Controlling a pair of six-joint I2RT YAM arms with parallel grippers.
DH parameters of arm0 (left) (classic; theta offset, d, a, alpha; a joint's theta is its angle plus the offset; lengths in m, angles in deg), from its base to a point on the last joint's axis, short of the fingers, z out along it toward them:
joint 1: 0 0.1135 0.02 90
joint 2: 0 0 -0.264 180
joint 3: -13.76 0 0.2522 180
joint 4: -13.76 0 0.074 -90
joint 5: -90 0 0 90
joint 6: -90 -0.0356 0 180
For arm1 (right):
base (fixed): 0 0 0 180
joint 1: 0 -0.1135 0.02 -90
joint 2: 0 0 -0.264 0
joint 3: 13.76 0 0.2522 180
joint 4: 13.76 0 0.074 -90
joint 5: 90 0 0 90
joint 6: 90 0.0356 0 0
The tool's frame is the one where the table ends.
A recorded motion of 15 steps. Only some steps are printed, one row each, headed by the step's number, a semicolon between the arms.
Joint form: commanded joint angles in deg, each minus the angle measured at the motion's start. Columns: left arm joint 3, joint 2, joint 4, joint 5, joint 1, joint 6; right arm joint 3, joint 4, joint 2, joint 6, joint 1, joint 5.
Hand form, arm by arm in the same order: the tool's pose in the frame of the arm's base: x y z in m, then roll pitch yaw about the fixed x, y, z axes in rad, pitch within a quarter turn. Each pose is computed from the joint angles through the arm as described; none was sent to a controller.
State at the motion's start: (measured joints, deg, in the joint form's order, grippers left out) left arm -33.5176 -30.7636 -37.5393 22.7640 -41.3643 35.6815; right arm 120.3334 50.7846 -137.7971 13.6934 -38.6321 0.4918
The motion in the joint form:
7: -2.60 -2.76 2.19 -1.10 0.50 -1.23; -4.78 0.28 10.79 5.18 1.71 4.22
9: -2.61 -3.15 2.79 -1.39 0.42 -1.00; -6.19 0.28 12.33 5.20 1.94 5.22
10: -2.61 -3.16 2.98 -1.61 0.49 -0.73; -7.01 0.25 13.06 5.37 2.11 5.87
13: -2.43 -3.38 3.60 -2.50 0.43 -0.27; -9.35 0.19 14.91 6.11 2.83 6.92
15: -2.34 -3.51 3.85 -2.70 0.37 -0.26; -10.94 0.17 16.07 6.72 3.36 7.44
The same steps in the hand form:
7: 0.1084 -0.0764 0.2724 -2.5876 0.9382 -2.7592; 0.3866 0.2869 0.2373 3.0510 0.4783 -2.8688
9: 0.1095 -0.0778 0.2726 -2.5751 0.9353 -2.7528; 0.3837 0.2815 0.2423 3.0662 0.4860 -2.8742
10: 0.1097 -0.0780 0.2728 -2.5635 0.9324 -2.7431; 0.3825 0.2783 0.2438 3.0756 0.4885 -2.8806
13: 0.1104 -0.0794 0.2722 -2.5428 0.9221 -2.7367; 0.3800 0.2684 0.2461 3.0890 0.4868 -2.9067
15: 0.1107 -0.0800 0.2718 -2.5405 0.9206 -2.7388; 0.3784 0.2617 0.2467 3.0950 0.4828 -2.9267

